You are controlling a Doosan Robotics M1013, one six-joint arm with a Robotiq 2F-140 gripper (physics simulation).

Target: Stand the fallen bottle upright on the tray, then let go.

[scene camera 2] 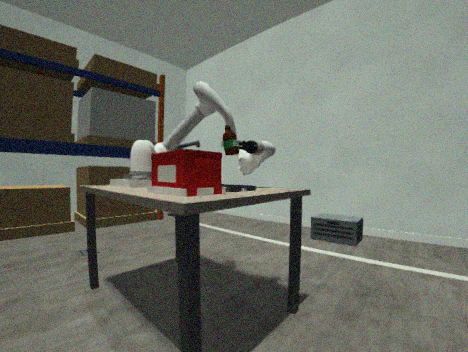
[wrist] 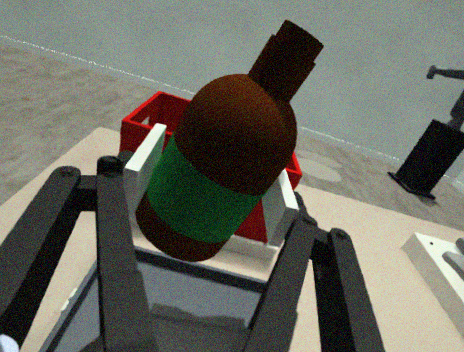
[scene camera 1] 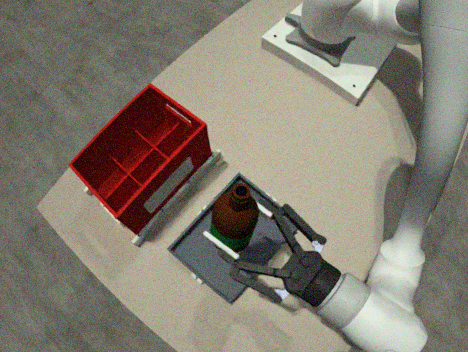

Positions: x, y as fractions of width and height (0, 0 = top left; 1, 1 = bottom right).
Labels:
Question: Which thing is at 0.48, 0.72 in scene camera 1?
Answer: My gripper.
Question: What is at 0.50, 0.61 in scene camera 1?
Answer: A brown bottle.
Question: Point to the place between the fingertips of my gripper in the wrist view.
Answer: At 0.46, 0.44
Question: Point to a brown bottle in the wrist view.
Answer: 0.51, 0.38

